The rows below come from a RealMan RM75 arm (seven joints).
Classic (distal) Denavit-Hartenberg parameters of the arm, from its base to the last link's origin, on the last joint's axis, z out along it. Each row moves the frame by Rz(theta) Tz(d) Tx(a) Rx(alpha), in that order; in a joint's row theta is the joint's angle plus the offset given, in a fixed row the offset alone. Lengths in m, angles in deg.
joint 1: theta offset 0, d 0.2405, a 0, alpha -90
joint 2: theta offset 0, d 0, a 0, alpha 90
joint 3: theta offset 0, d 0.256, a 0, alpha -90
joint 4: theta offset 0, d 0, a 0, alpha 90
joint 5: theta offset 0, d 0.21, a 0, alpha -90
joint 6: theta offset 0, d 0, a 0, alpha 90
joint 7: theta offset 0, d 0.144, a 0, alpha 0
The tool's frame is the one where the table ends.
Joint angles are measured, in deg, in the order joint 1, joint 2, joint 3, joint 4, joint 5, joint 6, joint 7. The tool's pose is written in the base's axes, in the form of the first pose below.
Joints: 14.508, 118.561, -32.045, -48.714, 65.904, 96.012, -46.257
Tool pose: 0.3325, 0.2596, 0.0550, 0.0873, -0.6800, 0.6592, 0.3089
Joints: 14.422, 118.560, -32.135, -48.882, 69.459, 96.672, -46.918
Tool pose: 0.3260, 0.2628, 0.0604, 0.0858, -0.6829, 0.6428, 0.3363
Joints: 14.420, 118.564, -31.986, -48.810, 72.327, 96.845, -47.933
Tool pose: 0.3218, 0.2658, 0.0652, 0.0889, -0.6850, 0.6274, 0.3595
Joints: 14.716, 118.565, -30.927, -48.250, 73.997, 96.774, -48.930
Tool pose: 0.3203, 0.2686, 0.0692, 0.0953, -0.6830, 0.6171, 0.3790
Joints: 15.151, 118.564, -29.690, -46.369, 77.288, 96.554, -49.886
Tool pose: 0.3181, 0.2725, 0.0730, 0.0977, -0.6713, 0.6068, 0.4142
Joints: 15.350, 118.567, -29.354, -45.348, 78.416, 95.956, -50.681
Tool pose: 0.3184, 0.2745, 0.0731, 0.1019, -0.6666, 0.6032, 0.4259
